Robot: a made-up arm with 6 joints. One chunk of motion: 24 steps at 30 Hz.
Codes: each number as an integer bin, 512 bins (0 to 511) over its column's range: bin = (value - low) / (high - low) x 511, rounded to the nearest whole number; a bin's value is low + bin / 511 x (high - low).
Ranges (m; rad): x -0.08..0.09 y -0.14..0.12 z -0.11..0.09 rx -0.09..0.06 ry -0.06..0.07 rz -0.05..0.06
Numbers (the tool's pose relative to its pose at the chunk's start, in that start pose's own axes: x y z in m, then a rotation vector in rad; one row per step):
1: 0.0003 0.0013 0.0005 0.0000 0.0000 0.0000
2: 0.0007 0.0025 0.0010 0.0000 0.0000 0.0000
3: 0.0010 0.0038 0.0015 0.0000 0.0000 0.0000
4: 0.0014 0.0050 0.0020 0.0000 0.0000 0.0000
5: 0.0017 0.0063 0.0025 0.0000 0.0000 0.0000
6: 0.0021 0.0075 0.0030 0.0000 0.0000 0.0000
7: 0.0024 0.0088 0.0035 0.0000 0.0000 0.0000
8: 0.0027 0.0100 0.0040 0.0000 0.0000 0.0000
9: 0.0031 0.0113 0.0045 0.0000 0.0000 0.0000
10: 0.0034 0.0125 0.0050 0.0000 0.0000 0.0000
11: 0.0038 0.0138 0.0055 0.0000 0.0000 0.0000
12: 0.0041 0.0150 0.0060 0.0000 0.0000 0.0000
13: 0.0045 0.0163 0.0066 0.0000 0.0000 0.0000
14: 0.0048 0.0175 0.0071 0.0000 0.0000 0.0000
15: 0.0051 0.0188 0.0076 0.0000 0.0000 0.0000
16: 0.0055 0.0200 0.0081 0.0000 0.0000 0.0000
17: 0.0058 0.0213 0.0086 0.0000 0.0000 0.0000
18: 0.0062 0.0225 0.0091 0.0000 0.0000 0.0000
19: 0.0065 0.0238 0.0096 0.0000 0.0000 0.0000
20: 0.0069 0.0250 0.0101 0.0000 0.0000 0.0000
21: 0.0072 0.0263 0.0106 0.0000 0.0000 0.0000
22: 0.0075 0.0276 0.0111 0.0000 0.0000 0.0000
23: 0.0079 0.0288 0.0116 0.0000 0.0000 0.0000
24: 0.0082 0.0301 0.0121 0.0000 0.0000 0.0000
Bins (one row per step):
1: 241 278 282 307 236 232
2: 243 280 284 307 236 232
3: 243 283 285 307 236 232
4: 245 285 286 307 236 232
5: 246 288 287 307 236 232
6: 247 290 289 307 236 232
7: 248 292 290 307 236 232
8: 249 295 291 307 236 232
9: 250 297 293 307 236 232
10: 251 300 294 307 236 232
11: 252 302 295 307 236 232
12: 253 305 296 307 236 232
13: 254 307 298 307 236 232
14: 255 310 299 307 236 232
15: 256 312 300 307 236 232
16: 257 314 302 307 236 232
17: 258 317 303 307 236 232
18: 259 319 304 307 236 232
19: 260 322 306 307 236 232
20: 261 324 307 307 236 232
21: 262 327 308 307 236 232
22: 263 329 309 307 236 232
23: 264 332 311 307 236 232
24: 265 334 312 307 236 232

